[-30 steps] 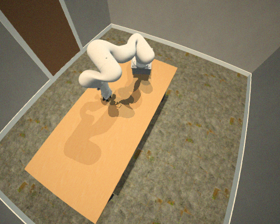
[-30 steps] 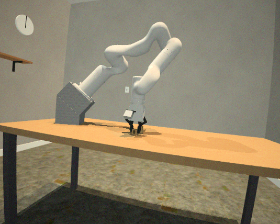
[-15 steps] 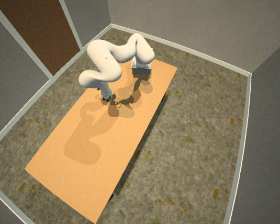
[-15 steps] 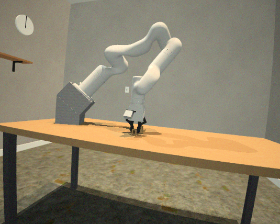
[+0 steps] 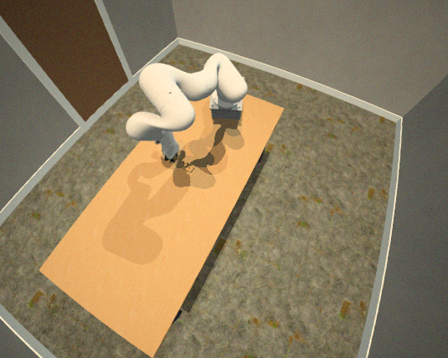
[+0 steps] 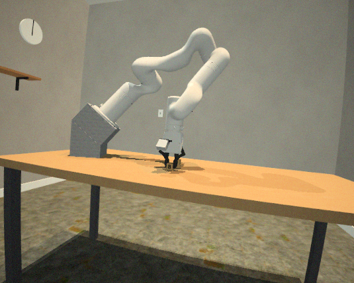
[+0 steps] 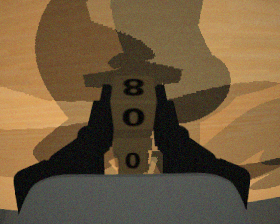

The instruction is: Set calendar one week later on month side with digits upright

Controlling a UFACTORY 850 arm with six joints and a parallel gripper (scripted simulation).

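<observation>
The wooden calendar tray is 2 cm ahead of my hand, 11 cm to the left of it and 2 cm below it.
</observation>
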